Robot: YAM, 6 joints.
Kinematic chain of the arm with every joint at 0, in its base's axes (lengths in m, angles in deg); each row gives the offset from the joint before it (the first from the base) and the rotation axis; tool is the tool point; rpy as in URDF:
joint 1: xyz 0 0 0.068 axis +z
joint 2: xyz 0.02 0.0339 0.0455 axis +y
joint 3: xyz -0.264 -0.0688 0 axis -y
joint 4: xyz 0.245 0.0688 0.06 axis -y
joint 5: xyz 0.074 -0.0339 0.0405 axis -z
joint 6: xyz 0.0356 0 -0.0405 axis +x
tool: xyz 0 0 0 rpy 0 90 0
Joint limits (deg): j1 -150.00..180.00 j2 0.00..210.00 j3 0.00..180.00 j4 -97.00..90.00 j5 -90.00..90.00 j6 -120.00..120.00
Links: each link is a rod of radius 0.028 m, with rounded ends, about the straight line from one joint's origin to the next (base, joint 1, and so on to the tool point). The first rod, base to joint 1, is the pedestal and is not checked.
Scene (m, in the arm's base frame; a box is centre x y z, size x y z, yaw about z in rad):
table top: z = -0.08
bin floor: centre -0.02 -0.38 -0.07 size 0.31 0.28 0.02 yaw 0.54
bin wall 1: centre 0.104 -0.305 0 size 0.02 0.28 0.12 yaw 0.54
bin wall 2: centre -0.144 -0.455 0 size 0.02 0.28 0.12 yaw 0.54
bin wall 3: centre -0.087 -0.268 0 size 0.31 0.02 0.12 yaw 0.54
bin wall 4: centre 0.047 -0.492 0 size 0.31 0.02 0.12 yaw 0.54
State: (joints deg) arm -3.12 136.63 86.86 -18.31 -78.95 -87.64
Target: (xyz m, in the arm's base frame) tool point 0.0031 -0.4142 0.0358
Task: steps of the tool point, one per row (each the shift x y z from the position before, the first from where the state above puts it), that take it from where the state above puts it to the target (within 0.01 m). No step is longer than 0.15 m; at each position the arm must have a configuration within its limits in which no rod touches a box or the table.
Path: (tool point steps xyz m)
1: -0.0120 -0.1004 0.0159
2: -0.0347 -0.0942 0.0156
3: -0.0550 -0.0828 0.0153
4: -0.0718 -0.0672 0.0150
5: -0.0845 -0.0482 0.0147
6: -0.0919 -0.0270 0.0143
7: -0.0944 -0.0050 0.0139
8: -0.0004 -0.0062 -0.0701
9: 0.0004 0.0062 -0.0703

